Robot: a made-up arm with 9 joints. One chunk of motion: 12 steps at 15 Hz.
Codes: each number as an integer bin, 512 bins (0 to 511) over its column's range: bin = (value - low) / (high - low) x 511, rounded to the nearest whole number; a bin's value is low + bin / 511 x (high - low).
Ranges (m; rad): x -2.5..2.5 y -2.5..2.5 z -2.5..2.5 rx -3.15..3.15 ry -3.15..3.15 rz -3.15..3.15
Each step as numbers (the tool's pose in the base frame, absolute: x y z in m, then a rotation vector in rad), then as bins.
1 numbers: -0.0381 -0.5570 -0.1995 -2.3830 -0.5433 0.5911
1 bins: 252 199 235 62 211 303
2 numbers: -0.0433 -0.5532 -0.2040 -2.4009 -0.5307 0.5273
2 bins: 251 199 235 61 212 298
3 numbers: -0.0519 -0.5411 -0.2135 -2.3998 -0.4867 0.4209
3 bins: 250 200 234 61 216 290
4 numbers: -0.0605 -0.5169 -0.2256 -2.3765 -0.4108 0.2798
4 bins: 249 203 232 63 222 278
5 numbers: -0.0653 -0.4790 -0.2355 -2.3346 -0.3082 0.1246
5 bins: 249 207 231 66 231 266
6 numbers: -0.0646 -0.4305 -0.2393 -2.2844 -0.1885 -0.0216
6 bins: 249 212 231 70 240 254
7 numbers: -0.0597 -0.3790 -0.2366 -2.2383 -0.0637 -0.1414
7 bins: 249 217 231 74 250 244
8 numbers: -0.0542 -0.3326 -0.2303 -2.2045 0.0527 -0.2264
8 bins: 250 222 232 77 260 237
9 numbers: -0.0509 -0.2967 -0.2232 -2.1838 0.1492 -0.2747
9 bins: 250 225 233 78 268 233
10 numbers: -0.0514 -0.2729 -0.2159 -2.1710 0.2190 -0.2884
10 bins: 250 228 233 79 273 232
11 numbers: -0.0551 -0.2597 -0.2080 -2.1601 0.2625 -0.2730
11 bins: 250 229 234 80 277 233
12 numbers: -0.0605 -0.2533 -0.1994 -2.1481 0.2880 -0.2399
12 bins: 249 230 235 81 279 236
